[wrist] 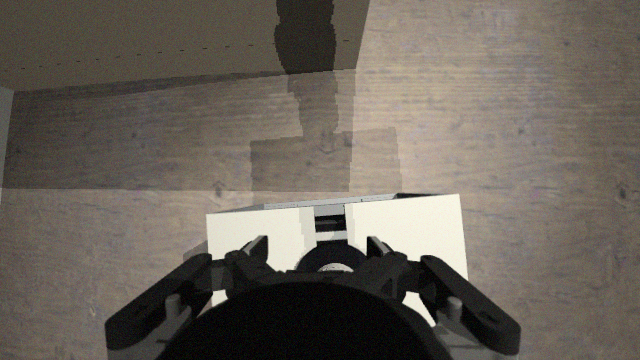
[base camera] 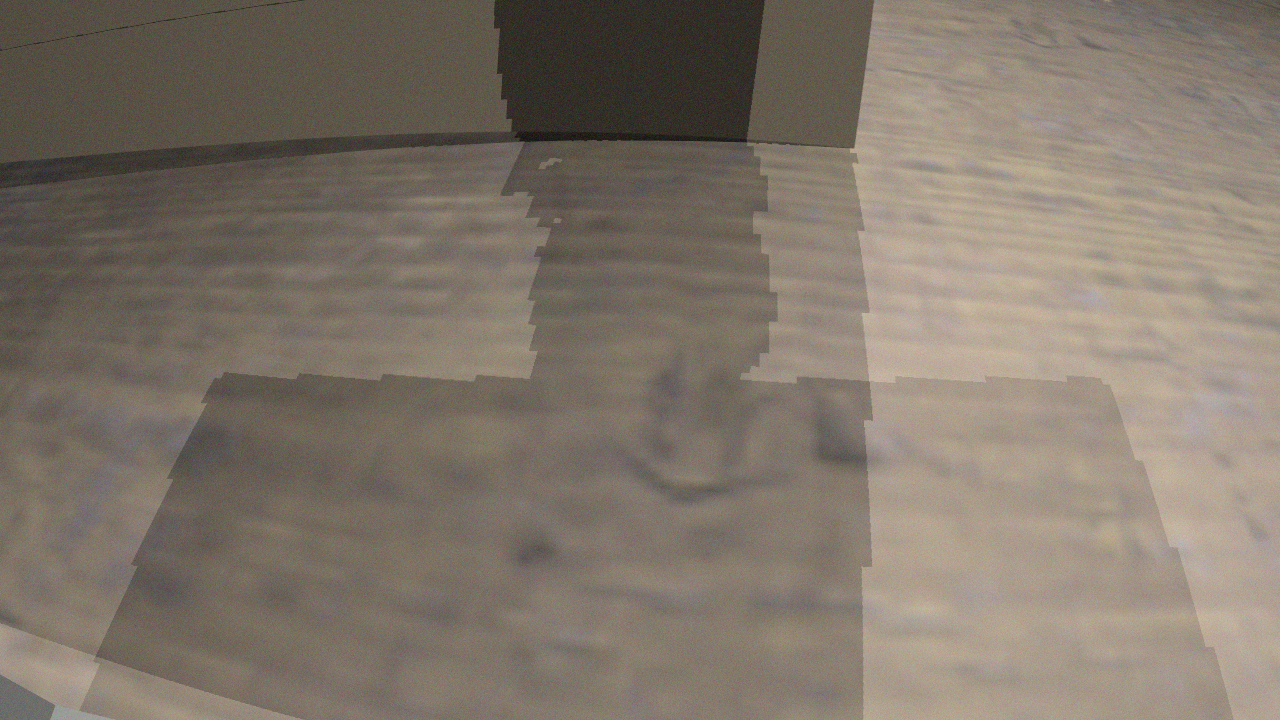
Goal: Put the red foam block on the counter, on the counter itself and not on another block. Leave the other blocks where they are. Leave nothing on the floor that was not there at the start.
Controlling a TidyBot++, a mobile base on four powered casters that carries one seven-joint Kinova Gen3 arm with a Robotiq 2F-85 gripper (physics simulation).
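Frame: origin at the arm's base, x down, y ahead, z right, level; centimetres.
Seen in the pictures: gripper, fingertip midpoint: (wrist: 317,246).
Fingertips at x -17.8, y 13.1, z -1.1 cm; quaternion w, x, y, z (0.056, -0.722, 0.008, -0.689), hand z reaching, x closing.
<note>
A point is followed by its place in that frame.
My gripper (wrist: 317,246) {x -17.8, y 13.1, z -1.1 cm} is open, with nothing between its fingers. It points down over the white top of my own base in the wrist view. A plain brown-grey upright face (base camera: 250,80) {x 32.4, y 73.8, z -41.3 cm} (wrist: 150,30) {x 15.3, y 74.9, z -53.5 cm}, which looks like the lower side of the counter, stands on the floor ahead and to the left. Its right edge shows in both views. The counter's top is out of view. The red foam block and the other blocks do not show in either view.
The white robot base (wrist: 405,225) {x 1.4, y 10.1, z 14.2 cm} is below the gripper. The wooden floor (base camera: 1056,268) {x 39.6, y 52.9, z 30.1 cm} (wrist: 475,125) {x 39.6, y 39.4, z 62.5 cm} runs past the right edge of the upright face. Shadows of the arm and base fall on the floor and face. A pale grey strip (wrist: 4,130) {x 38.3, y 63.2, z -168.2 cm} stands at the far left.
</note>
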